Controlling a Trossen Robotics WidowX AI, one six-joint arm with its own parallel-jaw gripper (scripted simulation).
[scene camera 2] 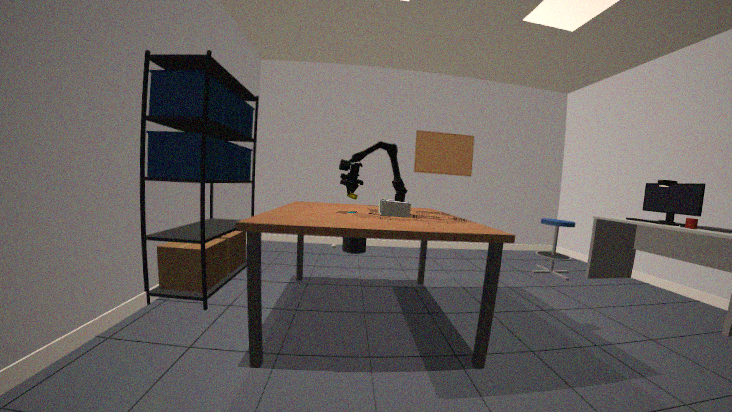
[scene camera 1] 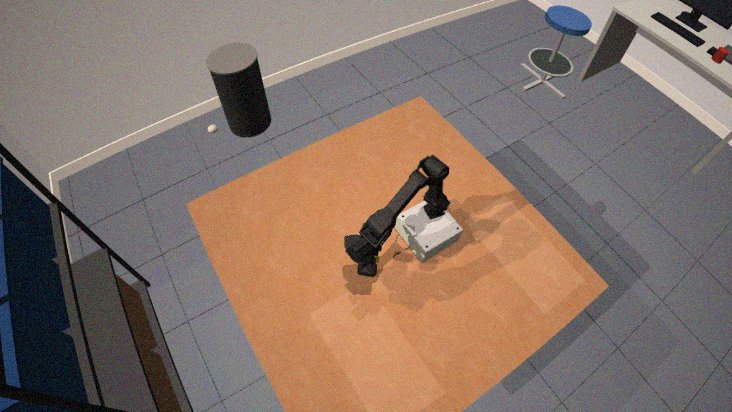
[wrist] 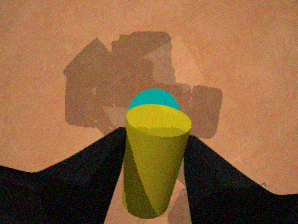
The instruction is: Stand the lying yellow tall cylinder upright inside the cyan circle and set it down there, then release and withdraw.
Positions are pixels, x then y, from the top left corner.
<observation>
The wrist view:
my gripper: 156,139
yellow tall cylinder: 156,136, held by my gripper
</observation>
